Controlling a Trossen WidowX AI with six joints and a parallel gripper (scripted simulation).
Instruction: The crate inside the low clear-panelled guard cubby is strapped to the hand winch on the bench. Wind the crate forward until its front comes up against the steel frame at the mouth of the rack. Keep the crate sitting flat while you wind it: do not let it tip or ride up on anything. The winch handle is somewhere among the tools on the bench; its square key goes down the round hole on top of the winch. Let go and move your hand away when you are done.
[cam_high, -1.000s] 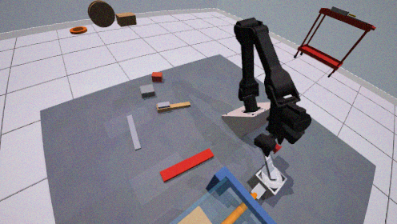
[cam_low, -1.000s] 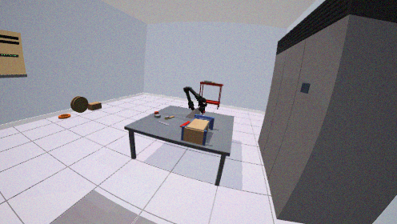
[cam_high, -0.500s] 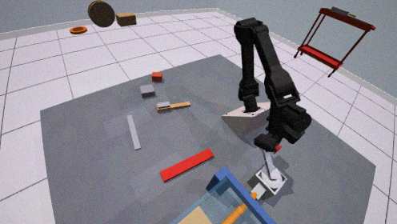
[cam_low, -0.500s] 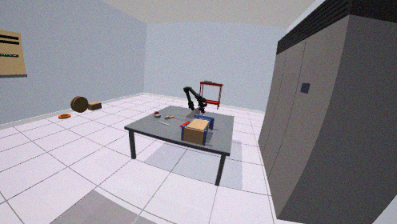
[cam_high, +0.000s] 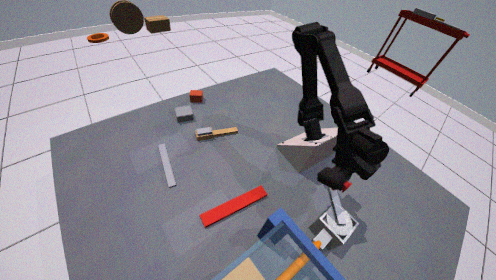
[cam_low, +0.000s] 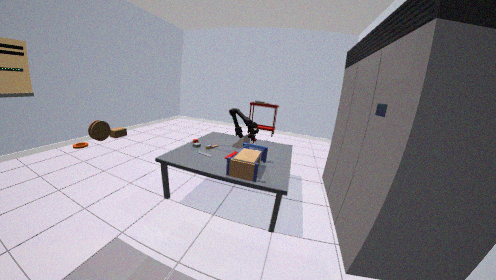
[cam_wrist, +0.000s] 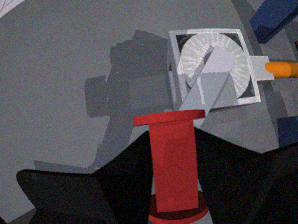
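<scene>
My gripper tip is now 23 cm short of the blue frame, 4 cm to the right of it and 3 cm above it. Also, from my gripper tip: red knob (2 cm to the right); hand winch (10 cm below, 5 cm to the left, 5 cm ahead); winch handle (3 cm below, 2 cm ahead, 1 cm to the left).
</scene>
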